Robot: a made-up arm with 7 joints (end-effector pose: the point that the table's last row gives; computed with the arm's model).
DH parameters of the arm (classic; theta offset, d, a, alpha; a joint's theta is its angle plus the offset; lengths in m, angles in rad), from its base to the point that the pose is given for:
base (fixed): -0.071 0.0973 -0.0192 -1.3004
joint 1: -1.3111 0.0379 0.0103 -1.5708
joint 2: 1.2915 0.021 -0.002 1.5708
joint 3: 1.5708 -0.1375 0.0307 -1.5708
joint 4: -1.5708 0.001 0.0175 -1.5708
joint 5: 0 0.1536 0.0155 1.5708
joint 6: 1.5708 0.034 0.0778 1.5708
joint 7: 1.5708 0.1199 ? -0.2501
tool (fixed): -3.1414 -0.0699 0 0
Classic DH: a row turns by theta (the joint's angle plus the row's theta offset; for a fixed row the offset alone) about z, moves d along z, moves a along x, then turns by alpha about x.
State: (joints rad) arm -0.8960 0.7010 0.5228 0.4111 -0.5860 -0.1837 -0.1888
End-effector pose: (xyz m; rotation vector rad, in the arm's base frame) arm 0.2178 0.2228 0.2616 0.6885 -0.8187 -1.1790
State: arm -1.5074 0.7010 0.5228 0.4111 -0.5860 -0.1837 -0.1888
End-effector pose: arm 0.1215 0.2003 0.3671 0.9663 -1.4082 -1.1101
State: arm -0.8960 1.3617 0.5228 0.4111 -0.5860 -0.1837 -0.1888
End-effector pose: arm 0.1211 0.1865 0.3815 1.3083 -0.4609 -1.0051
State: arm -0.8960 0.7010 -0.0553 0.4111 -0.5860 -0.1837 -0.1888
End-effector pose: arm 0.2981 0.0902 0.2178 0.6218 -0.4830 -1.7155
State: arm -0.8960 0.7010 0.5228 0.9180 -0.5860 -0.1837 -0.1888
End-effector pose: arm 0.2627 0.2788 0.1606 0.2404 -0.5802 -1.0395
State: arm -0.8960 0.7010 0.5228 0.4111 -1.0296 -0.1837 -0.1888
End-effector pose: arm 0.2140 0.2532 0.2410 0.4380 -1.2405 -1.1327
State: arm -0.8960 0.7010 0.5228 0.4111 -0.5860 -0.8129 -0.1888
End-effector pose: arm 0.1562 0.2030 0.2635 1.2635 -1.0885 -0.8965
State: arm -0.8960 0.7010 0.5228 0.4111 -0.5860 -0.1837 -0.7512
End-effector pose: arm 0.2086 0.2135 0.2532 0.8673 -0.7675 -1.7323
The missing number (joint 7, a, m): -0.022
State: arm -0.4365 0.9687 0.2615 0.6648 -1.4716 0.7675 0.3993
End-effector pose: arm 0.2833 0.2782 0.0284 -0.7926 -0.0501 -0.7769
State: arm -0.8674 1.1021 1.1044 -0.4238 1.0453 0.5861 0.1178
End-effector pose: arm -0.0043 0.1300 0.3674 1.1524 0.1945 0.7402
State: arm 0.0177 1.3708 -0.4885 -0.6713 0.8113 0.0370 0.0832
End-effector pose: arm 0.1209 -0.0612 -0.0225 2.0349 0.9016 -2.1091
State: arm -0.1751 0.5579 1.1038 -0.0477 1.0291 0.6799 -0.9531
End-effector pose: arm 0.1469 0.2825 0.1488 -0.1236 1.0133 -0.7759
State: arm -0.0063 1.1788 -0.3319 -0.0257 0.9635 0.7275 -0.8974
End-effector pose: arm 0.2260 0.0974 -0.0670 0.2840 2.4149 -1.3881
